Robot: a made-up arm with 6 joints. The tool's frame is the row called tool.
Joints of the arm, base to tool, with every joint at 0 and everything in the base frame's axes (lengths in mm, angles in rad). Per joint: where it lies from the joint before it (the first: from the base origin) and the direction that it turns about. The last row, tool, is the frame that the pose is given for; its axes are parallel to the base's.
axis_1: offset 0 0 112.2 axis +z
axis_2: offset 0 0 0 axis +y
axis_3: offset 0 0 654.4 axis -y
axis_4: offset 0 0 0 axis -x
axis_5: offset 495.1 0 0 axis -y
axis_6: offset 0 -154.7 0 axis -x
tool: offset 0 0 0
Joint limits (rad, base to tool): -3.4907..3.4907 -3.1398..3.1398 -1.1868..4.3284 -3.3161..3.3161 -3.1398..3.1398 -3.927..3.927
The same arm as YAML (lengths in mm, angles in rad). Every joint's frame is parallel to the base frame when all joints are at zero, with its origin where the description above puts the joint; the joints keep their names.
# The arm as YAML. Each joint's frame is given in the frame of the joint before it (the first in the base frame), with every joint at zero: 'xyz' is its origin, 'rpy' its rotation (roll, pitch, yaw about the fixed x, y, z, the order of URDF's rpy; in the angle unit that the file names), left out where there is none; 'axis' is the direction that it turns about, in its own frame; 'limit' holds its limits. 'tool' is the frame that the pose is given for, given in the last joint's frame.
units:
  length: mm
  angle: rad
joints:
  - name: axis_1
    type: revolute
    origin:
      xyz: [0.0, 0.0, 112.2]
    axis: "+z"
    limit:
      lower: -3.4907
      upper: 3.4907
  - name: axis_2
    type: revolute
    origin:
      xyz: [0.0, 0.0, 0.0]
    axis: "+y"
    limit:
      lower: -3.1398
      upper: 3.1398
  - name: axis_3
    type: revolute
    origin:
      xyz: [0.0, 0.0, 654.4]
    axis: "-y"
    limit:
      lower: -1.1868
      upper: 4.3284
  - name: axis_4
    type: revolute
    origin:
      xyz: [0.0, 0.0, 0.0]
    axis: "-x"
    limit:
      lower: -3.3161
      upper: 3.3161
  - name: axis_5
    type: revolute
    origin:
      xyz: [495.1, 0.0, 0.0]
    axis: "-y"
    limit:
      lower: -3.1398
      upper: 3.1398
  - name: axis_6
    type: revolute
    origin:
      xyz: [0.0, -154.7, 0.0]
    axis: "-x"
    limit:
      lower: -3.927
      upper: 3.927
tool:
  origin:
    xyz: [0.0, 0.0, 0.0]

